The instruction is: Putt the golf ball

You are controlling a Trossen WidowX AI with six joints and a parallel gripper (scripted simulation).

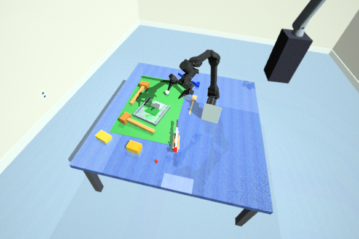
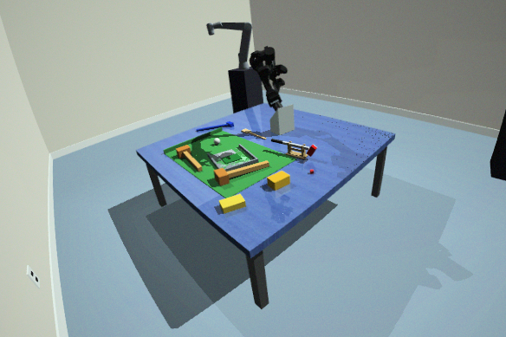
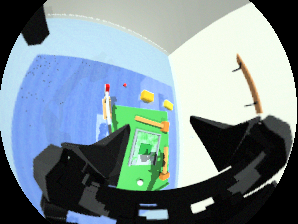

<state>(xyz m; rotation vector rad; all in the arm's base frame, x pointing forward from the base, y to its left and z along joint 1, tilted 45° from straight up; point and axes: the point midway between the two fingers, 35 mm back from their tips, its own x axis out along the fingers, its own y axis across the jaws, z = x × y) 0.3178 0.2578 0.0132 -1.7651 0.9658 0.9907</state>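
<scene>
My gripper tip is 32 cm above the red putter, 8 cm to the right of it and 5 cm past it. From my gripper tip the other things lie so: green mat: 38 cm below, 27 cm to the right, 19 cm ahead; wooden rack: 35 cm below, 10 cm to the left, 5 cm behind; small red piece: 37 cm below, 27 cm to the left, 6 cm ahead.
</scene>
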